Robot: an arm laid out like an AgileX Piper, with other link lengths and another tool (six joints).
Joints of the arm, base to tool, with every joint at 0 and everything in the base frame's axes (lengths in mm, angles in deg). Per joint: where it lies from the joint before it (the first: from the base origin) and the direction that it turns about. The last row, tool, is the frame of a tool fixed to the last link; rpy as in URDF.
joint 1: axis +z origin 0 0 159.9
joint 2: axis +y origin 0 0 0
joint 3: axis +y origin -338.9 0 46.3
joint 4: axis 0.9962 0 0.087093 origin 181 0 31.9
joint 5: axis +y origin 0 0 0
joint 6: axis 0.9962 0 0.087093 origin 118.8 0 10.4
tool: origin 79.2 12 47.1 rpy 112.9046 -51.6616 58.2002
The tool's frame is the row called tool.
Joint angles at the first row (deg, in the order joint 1, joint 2, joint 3, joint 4, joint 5, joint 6):
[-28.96 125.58 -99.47 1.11 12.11 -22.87]
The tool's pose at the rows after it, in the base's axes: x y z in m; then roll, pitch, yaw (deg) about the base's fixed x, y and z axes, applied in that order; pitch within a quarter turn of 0, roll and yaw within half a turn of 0:
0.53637, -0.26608, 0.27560, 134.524, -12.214, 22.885
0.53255, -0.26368, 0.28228, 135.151, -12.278, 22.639
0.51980, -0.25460, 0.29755, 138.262, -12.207, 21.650
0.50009, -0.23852, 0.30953, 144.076, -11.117, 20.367
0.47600, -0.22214, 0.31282, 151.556, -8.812, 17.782
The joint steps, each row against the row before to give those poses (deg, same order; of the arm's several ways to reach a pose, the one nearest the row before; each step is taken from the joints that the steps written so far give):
[0.00 -0.14 0.00 0.28 0.05 0.01]
[0.00 -1.11 0.00 0.44 1.55 -0.01]
[0.00 -3.16 0.00 1.87 5.58 0.00]
[0.00 -3.89 0.00 2.43 8.96 0.38]
[0.00 -3.38 0.00 0.66 10.27 3.28]

